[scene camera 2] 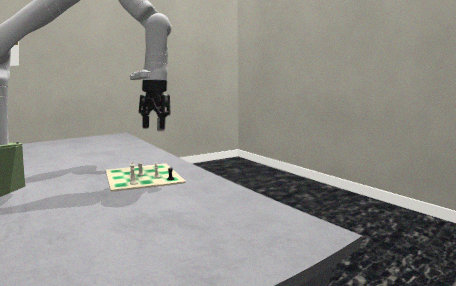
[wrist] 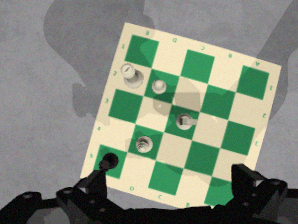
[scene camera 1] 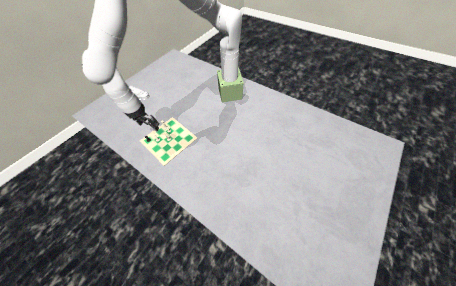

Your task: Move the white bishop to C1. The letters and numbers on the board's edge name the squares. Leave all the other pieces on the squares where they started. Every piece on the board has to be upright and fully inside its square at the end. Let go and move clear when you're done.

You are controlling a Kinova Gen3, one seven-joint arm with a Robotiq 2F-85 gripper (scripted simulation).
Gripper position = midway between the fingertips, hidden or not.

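Observation:
My gripper (scene camera 2: 152, 129) is there for me to see, and the wrist view has the gripper (wrist: 168, 181) too.

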